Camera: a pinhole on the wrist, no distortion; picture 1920 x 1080 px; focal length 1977.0 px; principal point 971.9 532.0 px. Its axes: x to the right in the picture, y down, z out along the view. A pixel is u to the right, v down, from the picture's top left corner.
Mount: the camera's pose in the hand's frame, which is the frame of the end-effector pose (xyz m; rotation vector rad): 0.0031 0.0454 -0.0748 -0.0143 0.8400 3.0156
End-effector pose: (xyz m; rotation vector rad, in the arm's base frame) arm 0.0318 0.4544 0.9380 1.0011 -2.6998 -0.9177
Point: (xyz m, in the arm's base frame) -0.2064 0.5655 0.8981
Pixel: 108 601
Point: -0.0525 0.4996 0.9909
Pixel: 387 348
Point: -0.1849 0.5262 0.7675
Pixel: outside the picture
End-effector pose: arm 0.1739 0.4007 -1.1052 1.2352 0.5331 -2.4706
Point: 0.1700 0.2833 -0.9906
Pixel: outside the picture
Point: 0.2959 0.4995 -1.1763
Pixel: behind the camera
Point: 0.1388 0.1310 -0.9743
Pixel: 1294 678
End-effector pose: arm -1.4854 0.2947 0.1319 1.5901 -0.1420 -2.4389
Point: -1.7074 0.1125 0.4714
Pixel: 1725 863
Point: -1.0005 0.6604 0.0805
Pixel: behind the camera
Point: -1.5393 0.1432 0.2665
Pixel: 1546 466
